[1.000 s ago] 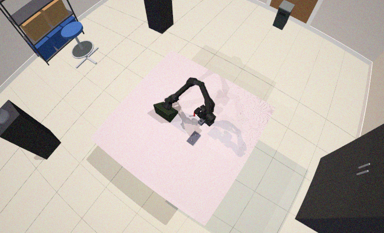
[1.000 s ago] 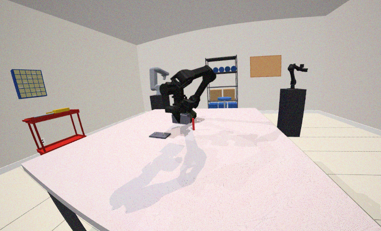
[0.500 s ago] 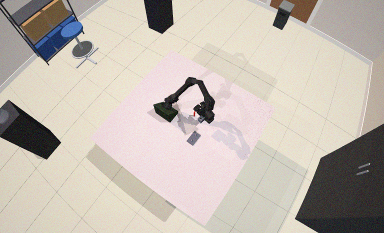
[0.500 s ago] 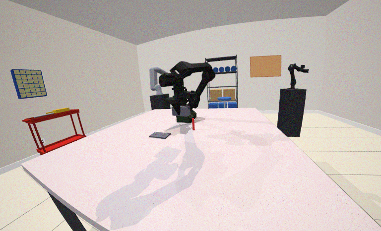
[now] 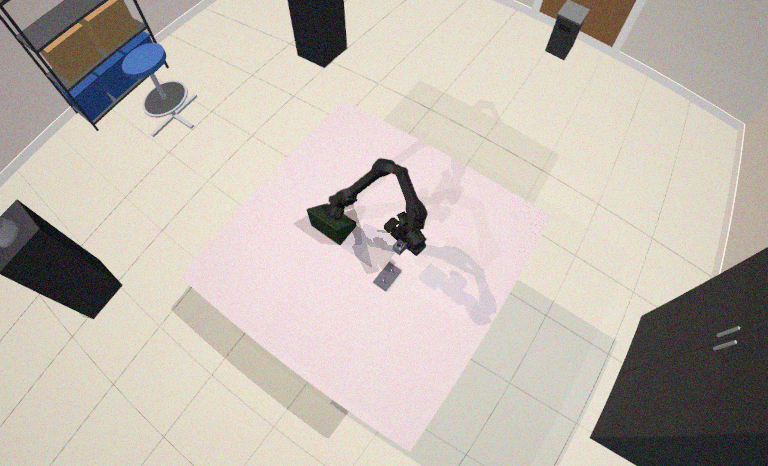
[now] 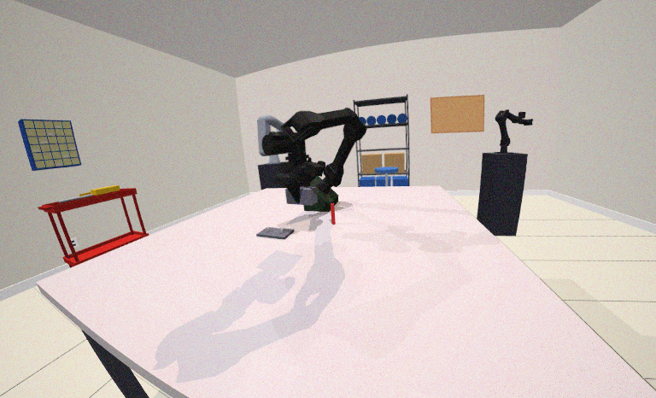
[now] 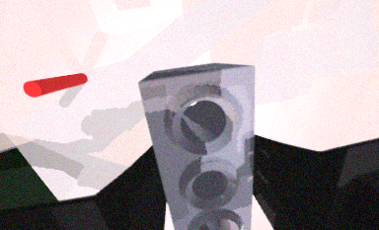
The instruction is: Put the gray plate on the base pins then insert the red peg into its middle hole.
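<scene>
Now: the red peg 12 cm behind my gripper tip, 6 cm to the left of it and 9 cm below it. From my gripper tip the other things lie so: gray plate: 3 cm above.
</scene>
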